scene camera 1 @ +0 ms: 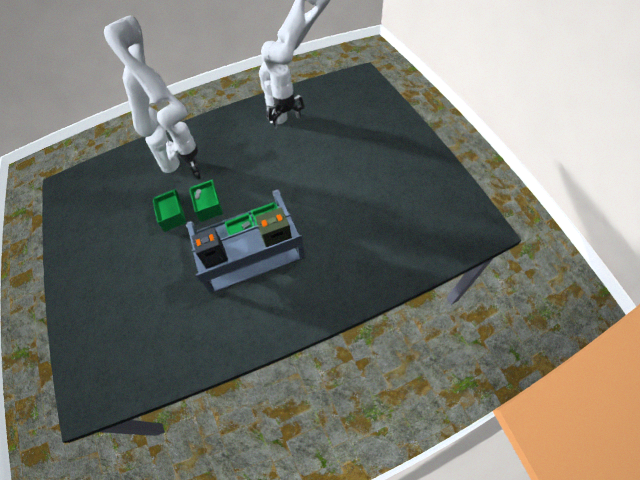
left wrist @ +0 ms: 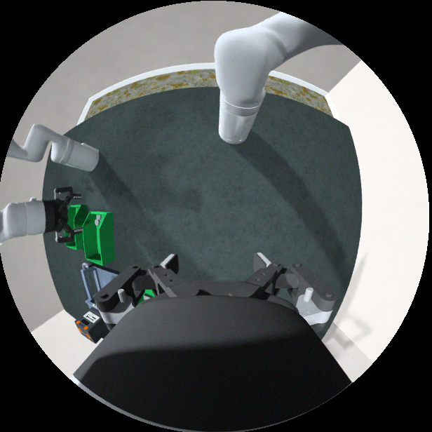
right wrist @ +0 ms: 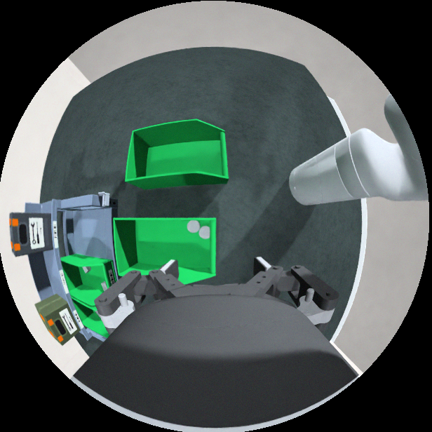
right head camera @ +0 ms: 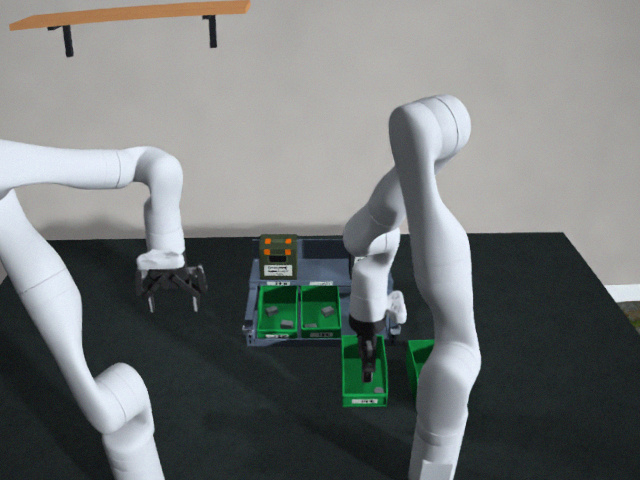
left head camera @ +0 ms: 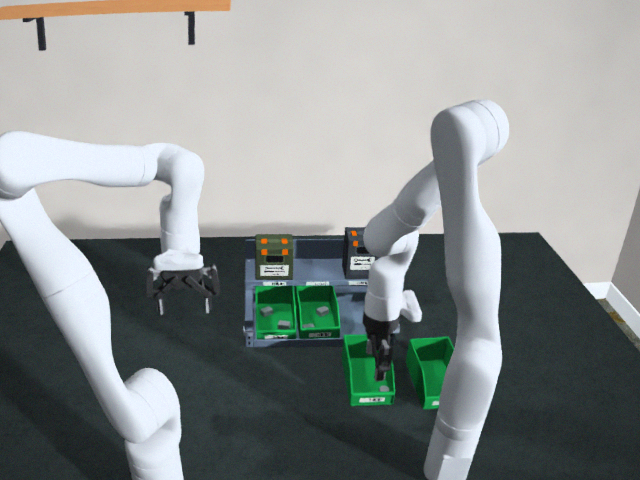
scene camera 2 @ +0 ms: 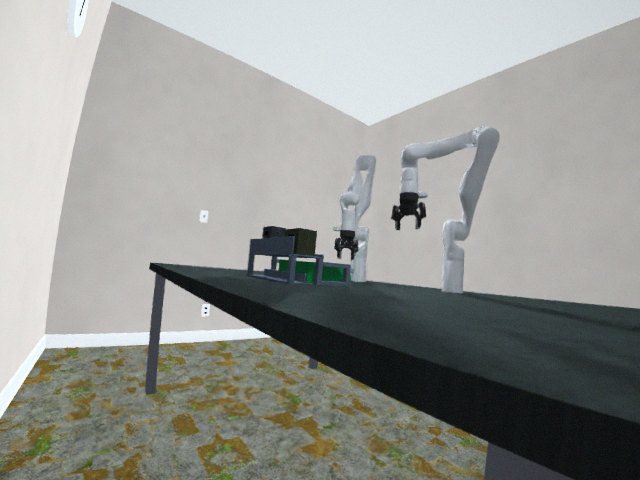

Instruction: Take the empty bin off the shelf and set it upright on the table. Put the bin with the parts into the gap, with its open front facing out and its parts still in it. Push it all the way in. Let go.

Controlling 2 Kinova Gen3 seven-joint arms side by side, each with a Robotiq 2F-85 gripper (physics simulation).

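Places are measured from the left arm's base along level axes (x right, y ahead, z up), in centimetres.
Where they show: left gripper, fingertip midpoint: (scene camera 1: 287, 121) (right head camera: 174, 309) (left head camera: 184, 311) (scene camera 2: 407, 229); right gripper, fingertip midpoint: (scene camera 1: 196, 171) (right head camera: 364, 367) (left head camera: 375, 366) (scene camera 2: 345, 259); left arm's base, origin of the base link: (scene camera 1: 278, 118) (scene camera 2: 451, 292); right arm's base, origin of the base link: (scene camera 1: 170, 165) (right head camera: 430, 476) (left head camera: 445, 470) (scene camera 2: 356, 281).
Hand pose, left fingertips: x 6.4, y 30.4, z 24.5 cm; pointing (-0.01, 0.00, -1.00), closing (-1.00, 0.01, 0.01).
Things, the pixels of their top centre, and the offset from my left fingertips.
- empty green bin, middle of its top: (right head camera: 435, 362) (left head camera: 438, 359) (scene camera 1: 165, 202) dx +56.9, dy -1.8, dz -17.0 cm
- green bin with parts, middle of its top: (right head camera: 364, 357) (left head camera: 369, 356) (scene camera 1: 202, 192) dx +40.9, dy +1.7, dz -17.0 cm
- olive case, middle of its top: (left head camera: 274, 240) (right head camera: 278, 240) (scene camera 1: 271, 220) (scene camera 2: 301, 229) dx +22.8, dy +36.3, dz -4.6 cm
- dark case, middle of its top: (left head camera: 362, 232) (scene camera 1: 204, 239) (scene camera 2: 274, 227) dx +45.8, dy +34.0, dz -2.1 cm
The empty green bin (left head camera: 431, 372) (scene camera 1: 169, 207) (right wrist: 182, 155) stands upright on the table. The green bin with parts (left head camera: 364, 377) (scene camera 1: 206, 201) (left wrist: 106, 245) (right wrist: 165, 245) stands beside it, in front of the shelf; two round grey parts (right wrist: 199, 229) lie in it near its front. The shelf (left head camera: 310, 341) (scene camera 1: 253, 255) has a gap in its lower tier, right of two green bins in the left head view. My right gripper (left head camera: 381, 377) (scene camera 2: 346, 254) (right wrist: 215, 267) is open and empty, above the front part of the parts bin. My left gripper (left head camera: 184, 308) (scene camera 2: 407, 226) (left wrist: 215, 262) is open, high over the table.
Two green bins (left head camera: 275, 315) (left head camera: 317, 315) with grey parts fill the left of the lower tier. An olive case (left head camera: 273, 255) (scene camera 1: 273, 227) and a dark case (scene camera 1: 209, 246) (right wrist: 31, 233) stand on the upper tier. An orange wall shelf (right head camera: 129, 12) hangs high at the back left.
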